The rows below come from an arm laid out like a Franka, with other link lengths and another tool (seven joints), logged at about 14 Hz.
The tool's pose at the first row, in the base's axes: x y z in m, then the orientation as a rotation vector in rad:
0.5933, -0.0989, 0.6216, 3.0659, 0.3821, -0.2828
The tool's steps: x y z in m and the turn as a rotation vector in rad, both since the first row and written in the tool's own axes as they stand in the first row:
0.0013, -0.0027, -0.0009, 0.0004, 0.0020, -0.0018
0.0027, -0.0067, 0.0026, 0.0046, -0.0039, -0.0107
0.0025, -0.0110, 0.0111, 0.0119, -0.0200, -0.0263
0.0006, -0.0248, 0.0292, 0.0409, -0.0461, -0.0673
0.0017, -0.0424, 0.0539, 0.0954, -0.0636, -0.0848
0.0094, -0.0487, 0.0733, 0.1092, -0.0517, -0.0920
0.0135, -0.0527, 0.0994, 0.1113, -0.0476, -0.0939
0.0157, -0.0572, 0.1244, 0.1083, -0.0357, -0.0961
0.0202, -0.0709, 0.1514, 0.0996, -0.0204, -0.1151
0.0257, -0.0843, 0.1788, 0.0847, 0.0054, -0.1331
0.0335, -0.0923, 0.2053, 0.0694, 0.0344, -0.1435
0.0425, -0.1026, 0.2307, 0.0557, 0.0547, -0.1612
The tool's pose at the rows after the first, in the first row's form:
0.5940, -0.0959, 0.6222, 3.0666, 0.3850, -0.2799
0.5938, -0.0919, 0.6184, 3.0682, 0.3984, -0.2904
0.5910, -0.0883, 0.6101, 3.0692, 0.4216, -0.3176
0.5826, -0.0765, 0.5924, -3.0805, -0.4833, 0.3673
0.5750, -0.0607, 0.5676, -3.0207, -0.4931, 0.3983
0.5774, -0.0539, 0.5470, -3.0057, -0.4999, 0.3810
0.5757, -0.0507, 0.5206, -3.0033, -0.5022, 0.3749
0.5723, -0.0473, 0.4955, -3.0061, -0.5066, 0.3566
0.5685, -0.0346, 0.4680, -3.0085, -0.5378, 0.3328
0.5656, -0.0220, 0.4398, -3.0170, -0.5697, 0.2922
0.5665, -0.0140, 0.4122, -3.0279, -0.5904, 0.2462
0.5680, -0.0034, 0.3854, -3.0338, -0.6215, 0.2135

